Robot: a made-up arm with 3 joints. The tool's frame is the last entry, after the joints.
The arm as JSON. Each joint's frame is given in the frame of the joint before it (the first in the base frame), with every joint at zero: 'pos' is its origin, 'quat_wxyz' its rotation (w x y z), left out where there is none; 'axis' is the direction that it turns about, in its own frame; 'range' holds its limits. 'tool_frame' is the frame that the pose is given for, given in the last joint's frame.
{
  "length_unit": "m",
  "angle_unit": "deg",
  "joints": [
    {
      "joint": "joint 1",
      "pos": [
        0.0,
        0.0,
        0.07
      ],
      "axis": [
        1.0,
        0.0,
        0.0
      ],
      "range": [
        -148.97,
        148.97
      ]
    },
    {
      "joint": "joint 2",
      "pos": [
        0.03,
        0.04,
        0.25
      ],
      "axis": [
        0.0,
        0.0,
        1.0
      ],
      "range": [
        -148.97,
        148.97
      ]
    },
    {
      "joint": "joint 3",
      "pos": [
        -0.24,
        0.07,
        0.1
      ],
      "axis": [
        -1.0,
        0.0,
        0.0
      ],
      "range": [
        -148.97,
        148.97
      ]
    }
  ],
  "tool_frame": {
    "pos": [
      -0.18,
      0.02,
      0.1
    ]
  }
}
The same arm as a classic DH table. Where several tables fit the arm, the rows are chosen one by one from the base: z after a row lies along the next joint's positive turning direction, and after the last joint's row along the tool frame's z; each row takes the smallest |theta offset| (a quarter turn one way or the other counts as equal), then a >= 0, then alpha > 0; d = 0 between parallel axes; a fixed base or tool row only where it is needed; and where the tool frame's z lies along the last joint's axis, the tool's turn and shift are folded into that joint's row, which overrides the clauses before.
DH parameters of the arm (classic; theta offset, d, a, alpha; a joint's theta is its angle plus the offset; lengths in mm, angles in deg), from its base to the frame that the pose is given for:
base (fixed): 90 70 0 90
joint 1: 0 30 40 -90
joint 2: 0 350 70 -90
joint 3: 0 420 20 90
tool (fixed): -90 100 0 0
Joint limits (deg, base to tool): -148.97..148.97 -148.97..148.97 -148.97..148.97

